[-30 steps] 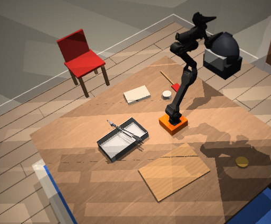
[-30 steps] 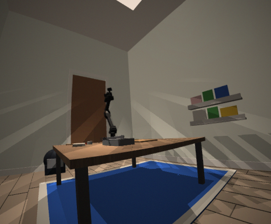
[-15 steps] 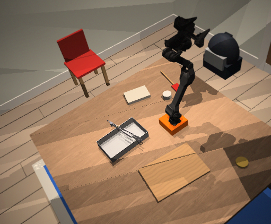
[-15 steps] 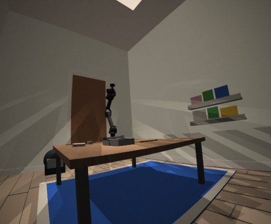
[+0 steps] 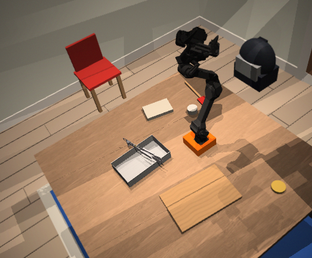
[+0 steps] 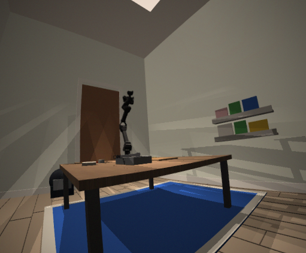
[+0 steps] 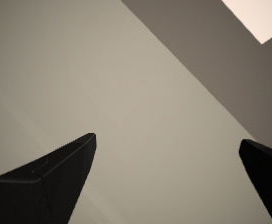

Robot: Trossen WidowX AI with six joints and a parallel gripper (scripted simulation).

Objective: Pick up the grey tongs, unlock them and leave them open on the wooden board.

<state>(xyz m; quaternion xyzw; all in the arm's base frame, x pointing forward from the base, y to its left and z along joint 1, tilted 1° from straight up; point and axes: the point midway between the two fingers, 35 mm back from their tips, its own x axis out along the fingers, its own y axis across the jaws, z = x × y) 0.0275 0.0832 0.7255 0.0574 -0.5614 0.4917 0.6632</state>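
My gripper tip is 320 mm short of the grey roasting tin, 250 mm to the left of it and 780 mm above it. Also, from my gripper tip: yellow disc (110 mm behind, 370 mm to the left, 800 mm below); wooden board (220 mm ahead, 140 mm to the left, 800 mm below); white cylinder (170 mm behind, 350 mm to the right, 790 mm below).
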